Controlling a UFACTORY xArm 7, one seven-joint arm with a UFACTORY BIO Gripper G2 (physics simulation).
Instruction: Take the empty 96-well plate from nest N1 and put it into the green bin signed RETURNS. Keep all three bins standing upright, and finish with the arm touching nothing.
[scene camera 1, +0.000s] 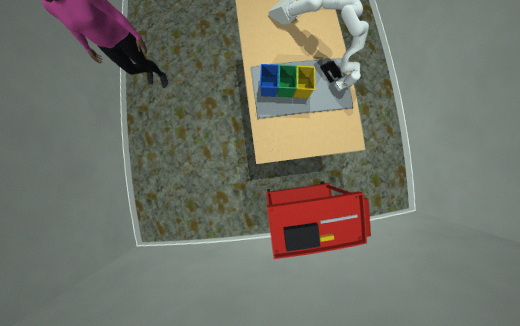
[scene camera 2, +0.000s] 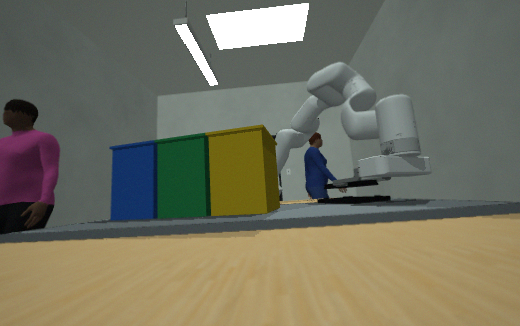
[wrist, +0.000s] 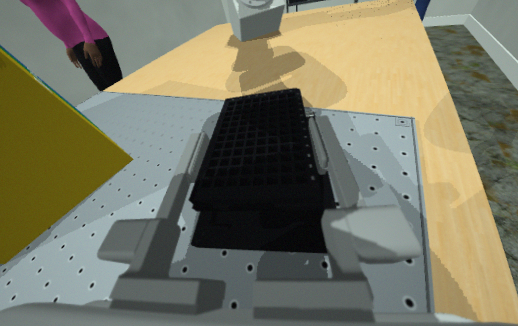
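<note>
Visible in the pictures: a black 96-well plate, a blue bin, a green bin and a yellow bin, together with my gripper. The wrist view also shows my gripper.
</note>
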